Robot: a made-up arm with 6 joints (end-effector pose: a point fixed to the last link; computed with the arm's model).
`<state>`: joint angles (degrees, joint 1 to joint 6).
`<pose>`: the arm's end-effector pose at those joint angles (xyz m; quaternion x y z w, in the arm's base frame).
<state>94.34 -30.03 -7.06 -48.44 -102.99 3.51</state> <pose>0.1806 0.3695 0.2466 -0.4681 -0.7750 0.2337 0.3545</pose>
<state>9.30 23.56 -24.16 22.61 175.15 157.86</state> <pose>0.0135 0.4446 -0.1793 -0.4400 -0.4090 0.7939 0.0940</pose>
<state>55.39 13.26 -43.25 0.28 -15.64 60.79</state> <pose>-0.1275 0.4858 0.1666 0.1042 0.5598 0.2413 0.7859</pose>
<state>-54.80 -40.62 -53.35 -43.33 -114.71 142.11</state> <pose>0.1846 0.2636 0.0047 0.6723 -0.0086 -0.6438 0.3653</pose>
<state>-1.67 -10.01 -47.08 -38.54 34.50 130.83</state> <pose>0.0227 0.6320 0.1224 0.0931 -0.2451 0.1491 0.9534</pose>
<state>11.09 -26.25 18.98 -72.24 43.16 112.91</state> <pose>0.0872 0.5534 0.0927 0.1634 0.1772 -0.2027 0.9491</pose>
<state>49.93 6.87 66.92 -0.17 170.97 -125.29</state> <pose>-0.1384 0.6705 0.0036 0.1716 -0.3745 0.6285 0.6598</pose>
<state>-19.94 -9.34 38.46 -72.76 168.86 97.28</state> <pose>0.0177 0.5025 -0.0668 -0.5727 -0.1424 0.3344 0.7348</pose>
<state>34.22 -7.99 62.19 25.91 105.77 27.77</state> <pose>-0.0803 0.3502 0.0506 -0.6012 0.3082 -0.5334 0.5090</pose>
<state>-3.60 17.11 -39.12 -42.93 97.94 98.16</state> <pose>-0.0720 0.4381 -0.0811 -0.5450 -0.0735 0.4982 0.6704</pose>
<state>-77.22 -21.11 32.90 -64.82 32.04 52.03</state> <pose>0.1477 0.5230 0.0549 0.2304 -0.1202 -0.3942 0.8815</pose>
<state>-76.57 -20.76 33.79 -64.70 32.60 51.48</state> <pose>0.1465 0.5239 0.0539 0.2306 -0.1128 -0.3960 0.8816</pose>
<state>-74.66 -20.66 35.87 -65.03 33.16 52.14</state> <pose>0.1440 0.5249 0.0574 0.2420 -0.1030 -0.3960 0.8798</pose>
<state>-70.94 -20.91 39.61 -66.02 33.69 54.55</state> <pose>0.1399 0.5254 0.0671 0.2689 -0.0889 -0.3947 0.8741</pose>
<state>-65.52 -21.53 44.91 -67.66 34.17 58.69</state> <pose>0.1356 0.5230 0.0826 0.3101 -0.0696 -0.3952 0.8619</pose>
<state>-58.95 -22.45 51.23 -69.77 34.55 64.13</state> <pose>0.1328 0.5156 0.1008 0.3597 -0.0452 -0.4015 0.8410</pose>
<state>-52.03 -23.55 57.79 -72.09 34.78 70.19</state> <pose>0.1330 0.5026 0.1175 0.4094 -0.0177 -0.4158 0.8119</pose>
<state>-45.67 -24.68 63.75 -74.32 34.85 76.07</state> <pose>0.1357 0.4862 0.1291 0.4513 0.0093 -0.4362 0.7784</pose>
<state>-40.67 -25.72 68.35 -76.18 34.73 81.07</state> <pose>0.1395 0.4702 0.1350 0.4813 0.0309 -0.4575 0.7471</pose>
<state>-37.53 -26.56 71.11 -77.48 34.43 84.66</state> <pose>0.1427 0.4583 0.1371 0.4994 0.0443 -0.4735 0.7241</pose>
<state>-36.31 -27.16 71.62 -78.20 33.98 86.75</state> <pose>0.1444 0.4528 0.1376 0.5064 0.0485 -0.4801 0.7146</pose>
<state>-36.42 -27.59 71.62 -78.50 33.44 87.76</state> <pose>0.1454 0.4496 0.1386 0.5126 0.0459 -0.4823 0.7089</pose>
